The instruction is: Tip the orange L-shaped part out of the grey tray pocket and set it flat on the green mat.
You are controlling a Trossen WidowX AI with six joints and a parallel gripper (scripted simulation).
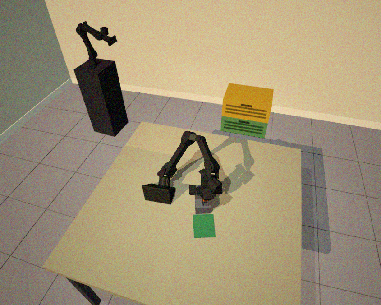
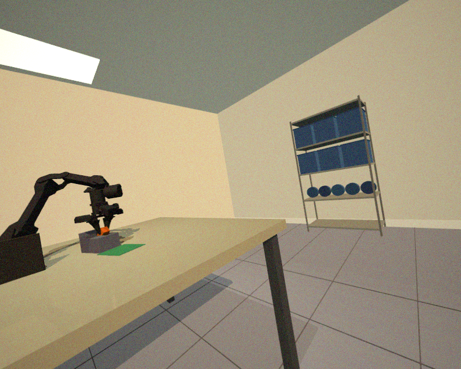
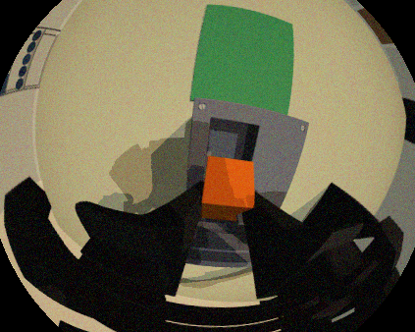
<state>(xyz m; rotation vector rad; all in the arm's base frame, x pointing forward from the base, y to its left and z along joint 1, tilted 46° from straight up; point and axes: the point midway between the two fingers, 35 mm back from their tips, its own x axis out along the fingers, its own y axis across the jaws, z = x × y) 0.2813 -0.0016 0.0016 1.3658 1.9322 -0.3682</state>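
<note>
Now: gripper tip 140 mm to the left of the green mat, 80 mm above it and 40 mm short of it. Round my gripper tip: orange L-shaped part: 30 mm to the left, 30 mm below, 30 mm behind.
</note>
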